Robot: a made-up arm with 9 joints. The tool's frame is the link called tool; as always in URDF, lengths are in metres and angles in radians. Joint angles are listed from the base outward.
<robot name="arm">
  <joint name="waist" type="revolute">
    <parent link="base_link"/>
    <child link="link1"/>
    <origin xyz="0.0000 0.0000 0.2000"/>
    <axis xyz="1 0 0"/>
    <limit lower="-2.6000" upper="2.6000"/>
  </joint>
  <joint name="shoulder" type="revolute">
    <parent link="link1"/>
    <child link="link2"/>
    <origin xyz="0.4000 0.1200 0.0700"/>
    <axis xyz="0 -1 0"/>
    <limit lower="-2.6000" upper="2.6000"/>
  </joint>
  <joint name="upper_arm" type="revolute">
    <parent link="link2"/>
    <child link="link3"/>
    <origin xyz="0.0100 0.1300 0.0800"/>
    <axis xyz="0 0 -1"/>
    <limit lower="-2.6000" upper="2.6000"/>
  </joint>
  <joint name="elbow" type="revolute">
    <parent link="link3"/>
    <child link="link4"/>
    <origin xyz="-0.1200 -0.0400 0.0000"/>
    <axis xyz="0 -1 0"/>
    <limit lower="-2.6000" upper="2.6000"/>
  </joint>
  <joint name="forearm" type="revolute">
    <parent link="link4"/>
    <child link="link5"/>
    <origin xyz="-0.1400 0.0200 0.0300"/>
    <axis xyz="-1 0 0"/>
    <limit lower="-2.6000" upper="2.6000"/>
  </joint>
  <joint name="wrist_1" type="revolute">
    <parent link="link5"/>
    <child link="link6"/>
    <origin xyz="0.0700 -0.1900 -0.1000"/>
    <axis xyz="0 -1 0"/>
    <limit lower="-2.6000" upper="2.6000"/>
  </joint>
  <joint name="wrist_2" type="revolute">
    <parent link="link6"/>
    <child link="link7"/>
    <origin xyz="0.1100 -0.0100 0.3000"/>
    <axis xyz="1 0 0"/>
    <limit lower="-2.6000" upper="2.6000"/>
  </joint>
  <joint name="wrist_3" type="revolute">
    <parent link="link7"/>
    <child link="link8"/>
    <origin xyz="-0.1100 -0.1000 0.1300"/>
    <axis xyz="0 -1 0"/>
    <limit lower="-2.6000" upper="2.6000"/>
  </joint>
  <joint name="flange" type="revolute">
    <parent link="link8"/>
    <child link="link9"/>
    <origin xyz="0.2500 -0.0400 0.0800"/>
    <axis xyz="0 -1 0"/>
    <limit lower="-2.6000" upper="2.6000"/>
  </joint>
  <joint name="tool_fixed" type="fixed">
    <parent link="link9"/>
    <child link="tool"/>
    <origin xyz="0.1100 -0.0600 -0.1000"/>
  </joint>
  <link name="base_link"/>
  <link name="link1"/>
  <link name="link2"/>
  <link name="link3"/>
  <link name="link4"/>
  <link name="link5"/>
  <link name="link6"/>
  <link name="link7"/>
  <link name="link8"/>
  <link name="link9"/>
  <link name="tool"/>
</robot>
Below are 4 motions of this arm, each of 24 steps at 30 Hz.
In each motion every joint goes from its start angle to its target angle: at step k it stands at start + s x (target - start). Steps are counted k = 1, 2, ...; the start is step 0. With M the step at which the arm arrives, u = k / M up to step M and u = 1 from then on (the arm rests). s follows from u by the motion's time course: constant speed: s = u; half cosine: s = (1 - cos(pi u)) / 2; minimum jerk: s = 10 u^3 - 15 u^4 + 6 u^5.
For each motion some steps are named. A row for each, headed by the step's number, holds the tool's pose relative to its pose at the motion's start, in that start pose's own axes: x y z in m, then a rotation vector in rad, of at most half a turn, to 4 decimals.
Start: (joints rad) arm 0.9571 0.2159 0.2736 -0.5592 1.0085 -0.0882 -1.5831 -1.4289 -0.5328
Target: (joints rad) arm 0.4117 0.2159 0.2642 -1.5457 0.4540 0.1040 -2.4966 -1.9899 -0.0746
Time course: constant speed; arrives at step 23
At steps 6, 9, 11, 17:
6: -0.0930 -0.0397 0.0464 -0.0105 -0.1314 -0.2514
9: -0.1426 -0.0514 0.0697 -0.0221 -0.1926 -0.3707
11: -0.1763 -0.0558 0.0851 -0.0324 -0.2318 -0.4479
17: -0.2768 -0.0532 0.1293 -0.0769 -0.3428 -0.6682

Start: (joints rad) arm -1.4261 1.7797 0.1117 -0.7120 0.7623 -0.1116 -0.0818 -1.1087 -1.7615
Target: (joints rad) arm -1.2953 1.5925 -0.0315 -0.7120 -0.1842 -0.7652 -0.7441 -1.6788 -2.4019
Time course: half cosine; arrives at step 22
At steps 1, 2, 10, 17, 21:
1: -0.0014 -0.0010 0.0013 -0.0015 0.0101 -0.0011
2: -0.0055 -0.0038 0.0054 -0.0058 0.0403 -0.0045
10: -0.1294 -0.0420 0.1553 -0.0939 0.8241 -0.2106
17: -0.2418 0.0397 0.3766 -0.0321 1.5340 -0.6715
21: -0.2593 0.0849 0.4311 0.0283 1.6724 -0.8214

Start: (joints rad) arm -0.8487 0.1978 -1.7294 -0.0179 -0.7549 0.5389 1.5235 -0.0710 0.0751
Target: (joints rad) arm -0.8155 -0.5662 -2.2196 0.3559 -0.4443 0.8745 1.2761 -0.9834 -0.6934
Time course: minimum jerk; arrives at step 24
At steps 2, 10, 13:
2: -0.0001 0.0000 -0.0015 0.0025 0.0105 0.0020
10: -0.0529 0.0075 -0.0697 0.1280 0.6831 0.2292
13: -0.1242 -0.0048 -0.0718 0.1307 1.0853 0.4725

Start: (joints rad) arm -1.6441 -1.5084 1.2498 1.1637 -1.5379 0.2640 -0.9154 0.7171 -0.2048
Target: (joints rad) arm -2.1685 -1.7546 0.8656 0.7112 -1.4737 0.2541 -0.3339 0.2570 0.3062
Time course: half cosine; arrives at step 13
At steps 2, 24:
2: 0.0032 0.0031 -0.0129 0.0056 0.0221 -0.0100
24: -0.0830 0.0180 -0.2103 -0.0533 0.3330 -0.3506

